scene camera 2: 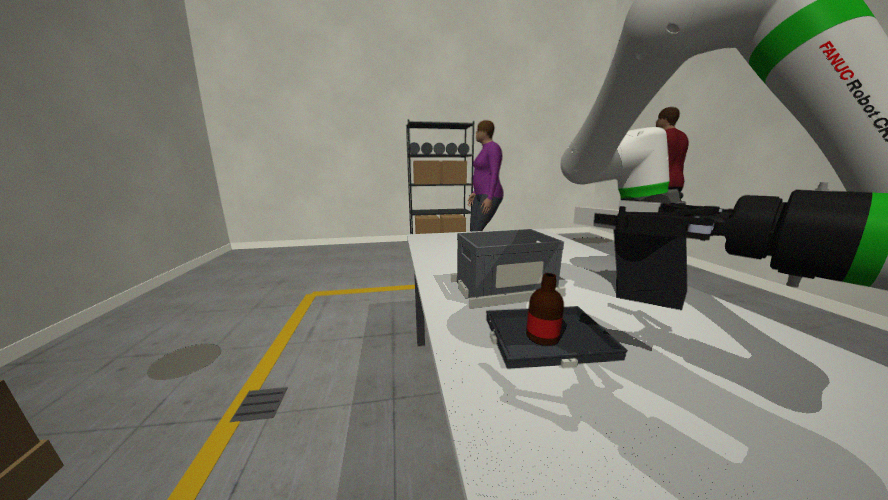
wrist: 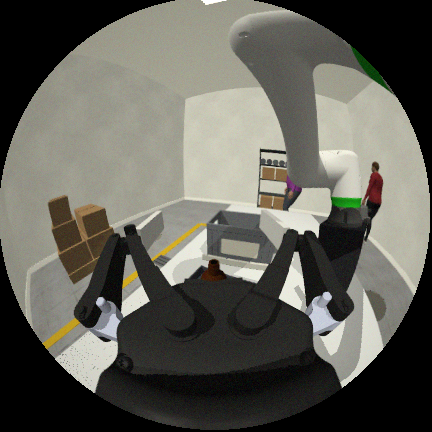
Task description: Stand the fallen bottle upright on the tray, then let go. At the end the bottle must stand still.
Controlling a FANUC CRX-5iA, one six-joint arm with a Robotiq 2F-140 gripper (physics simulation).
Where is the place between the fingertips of my gripper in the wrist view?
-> At 211, 218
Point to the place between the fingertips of my gripper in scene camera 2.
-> At 599, 210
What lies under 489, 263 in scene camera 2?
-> A grey crate.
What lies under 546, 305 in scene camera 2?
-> A brown bottle.
